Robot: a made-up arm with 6 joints. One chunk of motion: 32 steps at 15 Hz.
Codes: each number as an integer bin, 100 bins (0 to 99) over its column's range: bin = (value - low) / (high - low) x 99, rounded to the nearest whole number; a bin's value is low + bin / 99 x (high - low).
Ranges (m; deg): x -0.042..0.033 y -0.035..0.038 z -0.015..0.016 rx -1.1..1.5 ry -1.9..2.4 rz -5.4..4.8
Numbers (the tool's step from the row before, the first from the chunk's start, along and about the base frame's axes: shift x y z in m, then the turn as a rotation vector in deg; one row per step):
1: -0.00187 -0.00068 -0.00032 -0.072 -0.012 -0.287
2: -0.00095 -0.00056 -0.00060 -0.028 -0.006 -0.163
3: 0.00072 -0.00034 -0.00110 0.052 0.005 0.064
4: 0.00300 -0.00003 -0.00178 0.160 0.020 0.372
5: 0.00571 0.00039 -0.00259 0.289 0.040 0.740
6: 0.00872 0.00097 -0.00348 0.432 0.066 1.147
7: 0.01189 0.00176 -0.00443 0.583 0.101 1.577
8: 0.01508 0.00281 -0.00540 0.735 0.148 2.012
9: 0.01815 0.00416 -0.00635 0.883 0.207 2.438
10: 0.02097 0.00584 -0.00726 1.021 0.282 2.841
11: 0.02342 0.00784 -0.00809 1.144 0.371 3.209
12: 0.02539 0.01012 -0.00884 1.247 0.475 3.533
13: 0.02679 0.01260 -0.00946 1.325 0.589 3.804
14: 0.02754 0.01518 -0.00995 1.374 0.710 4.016
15: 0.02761 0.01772 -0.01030 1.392 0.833 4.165
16: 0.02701 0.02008 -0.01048 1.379 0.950 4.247
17: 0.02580 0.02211 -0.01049 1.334 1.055 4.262
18: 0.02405 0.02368 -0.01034 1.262 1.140 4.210
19: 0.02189 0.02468 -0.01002 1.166 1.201 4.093
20: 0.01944 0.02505 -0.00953 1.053 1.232 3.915
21: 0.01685 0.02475 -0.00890 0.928 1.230 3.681
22: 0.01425 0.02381 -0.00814 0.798 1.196 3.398
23: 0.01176 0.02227 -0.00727 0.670 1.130 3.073
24: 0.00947 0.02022 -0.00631 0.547 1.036 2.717
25: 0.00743 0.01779 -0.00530 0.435 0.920 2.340
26: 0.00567 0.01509 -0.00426 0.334 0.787 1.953
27: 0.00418 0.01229 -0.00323 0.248 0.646 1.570
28: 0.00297 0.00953 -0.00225 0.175 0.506 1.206
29: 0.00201 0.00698 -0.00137 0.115 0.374 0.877
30: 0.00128 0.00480 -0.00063 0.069 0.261 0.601
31: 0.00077 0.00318 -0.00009 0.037 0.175 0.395
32: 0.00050 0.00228 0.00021 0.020 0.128 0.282
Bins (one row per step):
1: 53 47 47 39 43 50
2: 54 47 46 41 44 51
3: 56 47 44 44 44 53
4: 59 47 42 48 44 56
5: 63 48 40 53 45 60
6: 67 49 37 58 45 64
7: 71 50 34 64 46 68
8: 75 51 31 70 47 72
9: 79 53 28 76 49 76
10: 83 55 25 81 50 80
11: 86 58 22 85 52 84
12: 89 61 20 89 55 87
13: 91 65 18 92 57 89
14: 92 68 16 94 60 91
15: 92 71 15 95 63 93
16: 91 75 14 94 66 94
17: 89 77 14 93 68 94
18: 87 80 15 90 70 93
19: 84 81 16 86 71 92
20: 81 81 17 82 72 90
21: 78 81 19 77 72 88
22: 74 80 22 72 71 85
23: 71 78 25 67 70 82
24: 68 75 28 63 68 79
25: 65 72 31 58 65 75
26: 63 68 34 55 62 71
27: 61 64 38 51 59 68
28: 59 60 41 49 55 64
29: 58 57 44 46 52 61
30: 57 54 46 45 50 58
31: 56 52 48 43 48 56
32: 56 51 49 43 47 55

